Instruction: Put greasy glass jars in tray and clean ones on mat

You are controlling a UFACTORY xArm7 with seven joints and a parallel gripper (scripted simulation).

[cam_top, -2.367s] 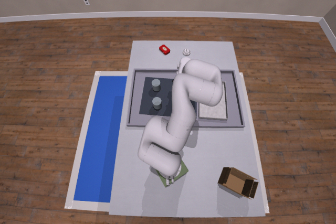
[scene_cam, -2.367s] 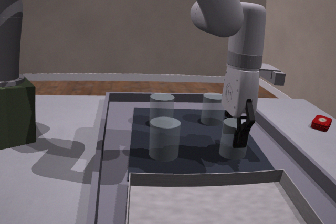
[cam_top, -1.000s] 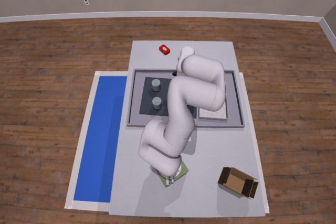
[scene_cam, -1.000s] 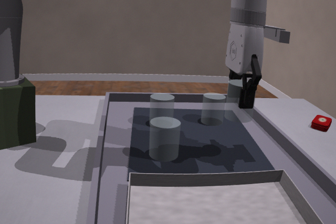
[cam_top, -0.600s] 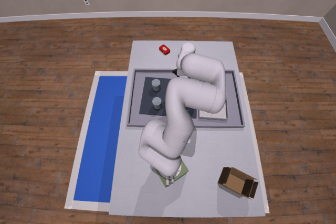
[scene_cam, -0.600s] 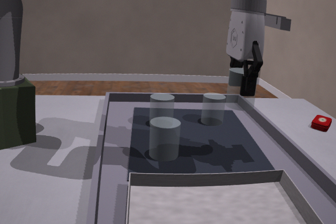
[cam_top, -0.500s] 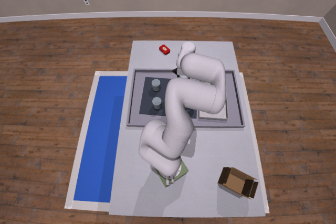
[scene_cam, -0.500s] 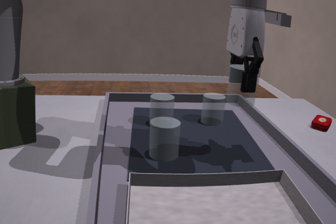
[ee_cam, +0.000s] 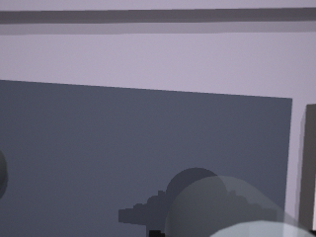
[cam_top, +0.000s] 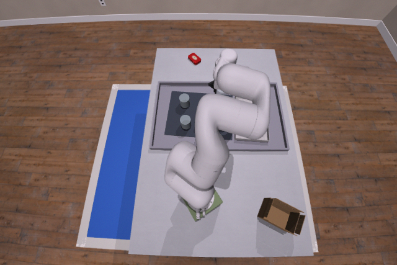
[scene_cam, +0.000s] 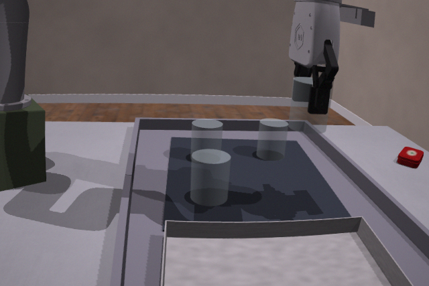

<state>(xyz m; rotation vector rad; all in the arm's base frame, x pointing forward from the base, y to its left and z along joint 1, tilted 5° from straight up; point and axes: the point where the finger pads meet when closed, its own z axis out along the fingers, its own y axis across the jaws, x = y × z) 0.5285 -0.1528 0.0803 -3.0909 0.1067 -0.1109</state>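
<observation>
Right now the pale tray is 190 mm to the right of my hand, 180 mm below it and 90 mm behind it. The rest, counted from my hand: small white round object (360 mm ahead, 180 mm below, 50 mm to the right); red box (390 mm ahead, 170 mm below, 150 mm to the left); dark drying mat (190 mm below, 120 mm to the left, 50 mm behind).
</observation>
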